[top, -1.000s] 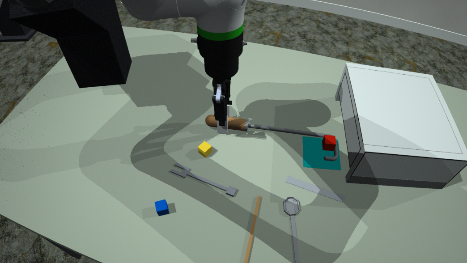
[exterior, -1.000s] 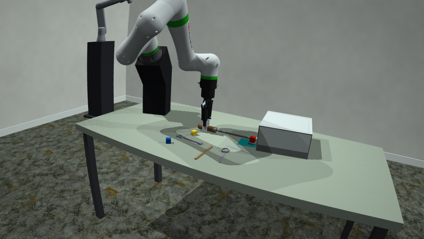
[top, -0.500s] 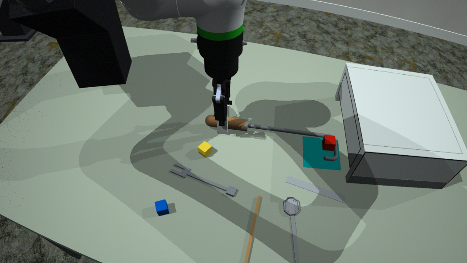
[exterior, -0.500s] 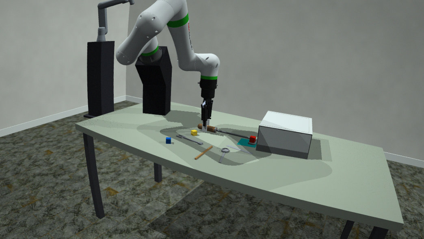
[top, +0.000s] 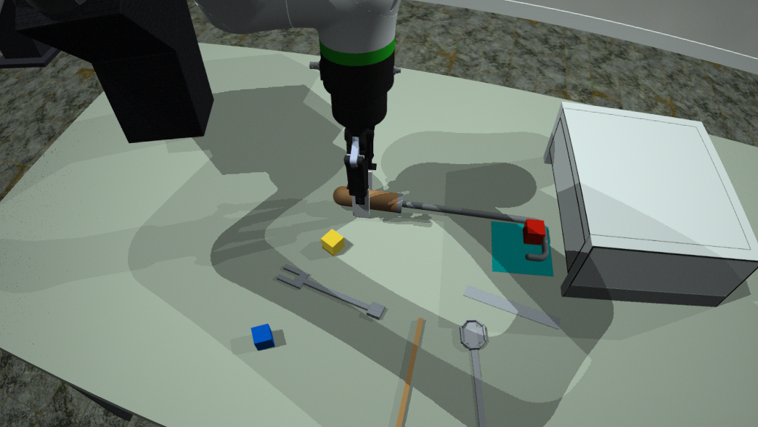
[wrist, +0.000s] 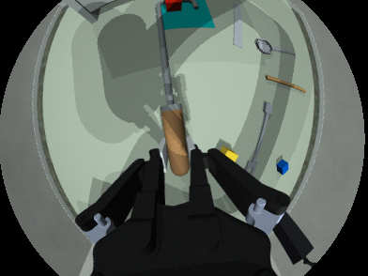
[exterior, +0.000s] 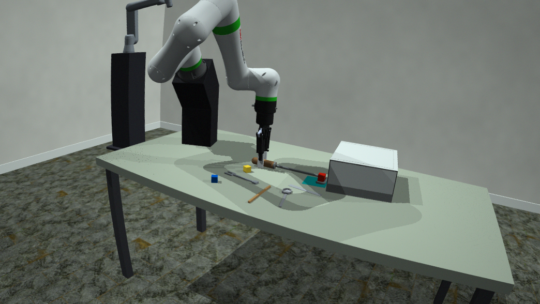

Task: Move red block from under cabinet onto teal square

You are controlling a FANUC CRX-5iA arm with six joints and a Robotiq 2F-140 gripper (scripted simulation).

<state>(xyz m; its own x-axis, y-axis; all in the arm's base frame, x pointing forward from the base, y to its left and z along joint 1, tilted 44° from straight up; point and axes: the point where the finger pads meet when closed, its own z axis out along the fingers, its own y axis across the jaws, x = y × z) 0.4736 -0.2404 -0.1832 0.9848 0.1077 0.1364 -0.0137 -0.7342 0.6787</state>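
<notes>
Right now my hand is 4 cm past the yellow cube, 9 cm to the left of it and 3 cm above it. Also, from my hand: teal square 26 cm ahead, 6 cm to the right, 4 cm below; blue cube 11 cm behind, 26 cm to the right, 3 cm below; grey fork tool 3 cm behind, 17 cm to the right, 3 cm below.
</notes>
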